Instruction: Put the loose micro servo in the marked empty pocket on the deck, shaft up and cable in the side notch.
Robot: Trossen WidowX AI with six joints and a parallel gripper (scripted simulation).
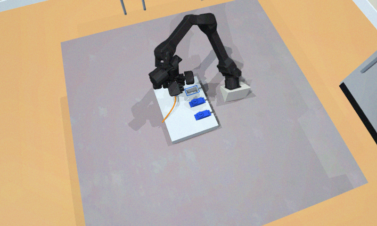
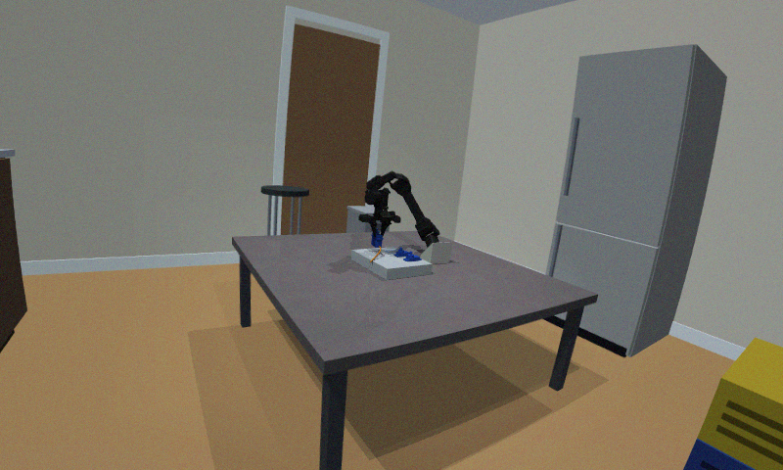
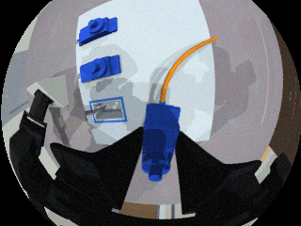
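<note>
Now: the white deck 10 cm below my gripper tip, 7 cm to the left of it and 1 cm ahead of it.
</note>
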